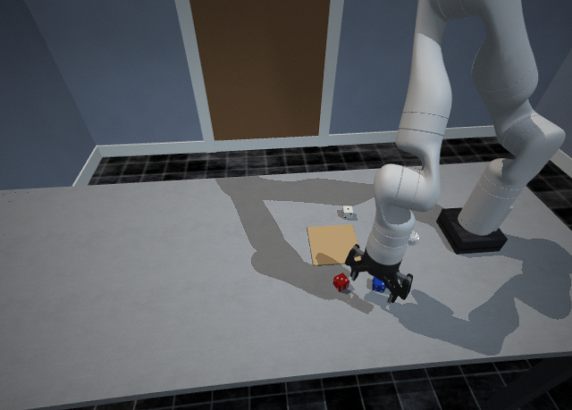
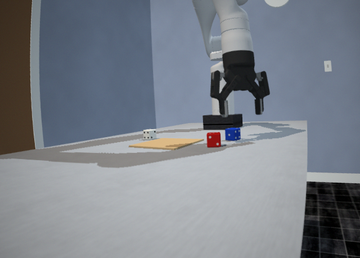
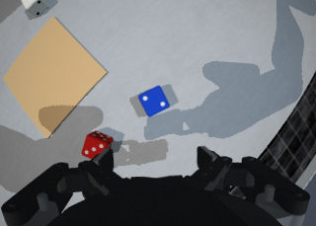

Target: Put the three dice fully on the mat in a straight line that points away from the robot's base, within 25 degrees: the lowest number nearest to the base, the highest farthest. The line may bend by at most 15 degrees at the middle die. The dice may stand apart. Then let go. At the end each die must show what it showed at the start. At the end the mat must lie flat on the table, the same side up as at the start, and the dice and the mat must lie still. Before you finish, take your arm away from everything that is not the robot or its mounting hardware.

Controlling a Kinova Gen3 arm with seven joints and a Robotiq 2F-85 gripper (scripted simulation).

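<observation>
My hand is 300 mm to the left of the white die and 50 mm above it. Round my hand: tan mat: 180 mm to the right, 70 mm below, 60 mm ahead; then blue die: 50 mm below, 40 mm to the right, 40 mm behind; then red die: 60 mm ahead, 50 mm to the right, 50 mm below.
</observation>
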